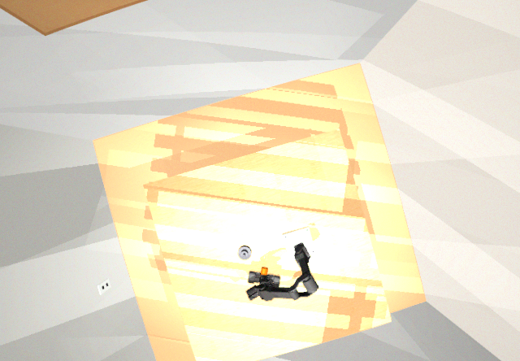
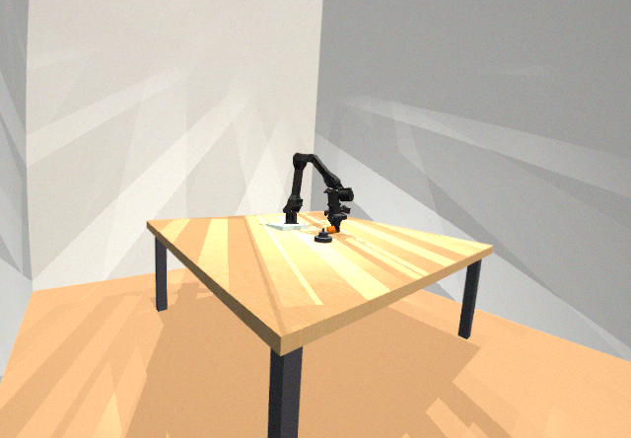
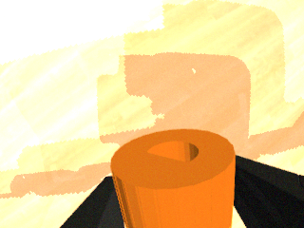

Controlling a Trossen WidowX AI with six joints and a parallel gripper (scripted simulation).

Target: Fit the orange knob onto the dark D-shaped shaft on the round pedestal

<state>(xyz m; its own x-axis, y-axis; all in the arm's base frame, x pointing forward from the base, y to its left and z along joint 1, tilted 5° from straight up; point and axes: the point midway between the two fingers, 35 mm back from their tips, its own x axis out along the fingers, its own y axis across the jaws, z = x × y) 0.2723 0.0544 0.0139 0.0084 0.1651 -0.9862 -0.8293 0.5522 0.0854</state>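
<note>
Right now the orange knob is 10 mm behind my gripper tip, 10 mm to the right of it and 10 mm above it. Round my gripper tip: pedestal: 50 mm ahead, 170 mm to the right, 10 mm above.
</note>
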